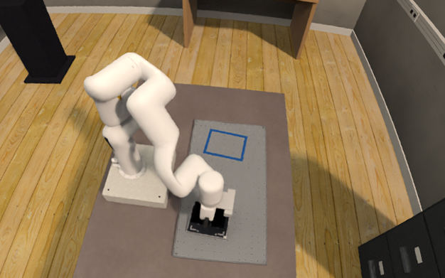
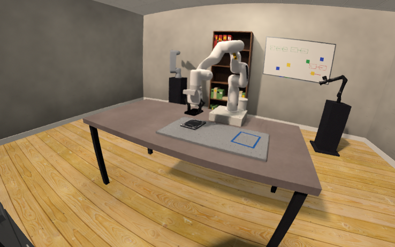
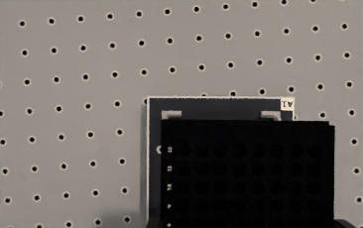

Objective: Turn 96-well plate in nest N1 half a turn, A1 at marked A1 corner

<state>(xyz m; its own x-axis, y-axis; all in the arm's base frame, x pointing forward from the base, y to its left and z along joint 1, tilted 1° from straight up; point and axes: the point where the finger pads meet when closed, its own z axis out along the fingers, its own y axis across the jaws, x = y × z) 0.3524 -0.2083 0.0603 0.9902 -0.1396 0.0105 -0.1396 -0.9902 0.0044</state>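
Now: hand 10 cm above the plate nest N1. The rest, counted from my hand: black 96-well plate (1 cm below).
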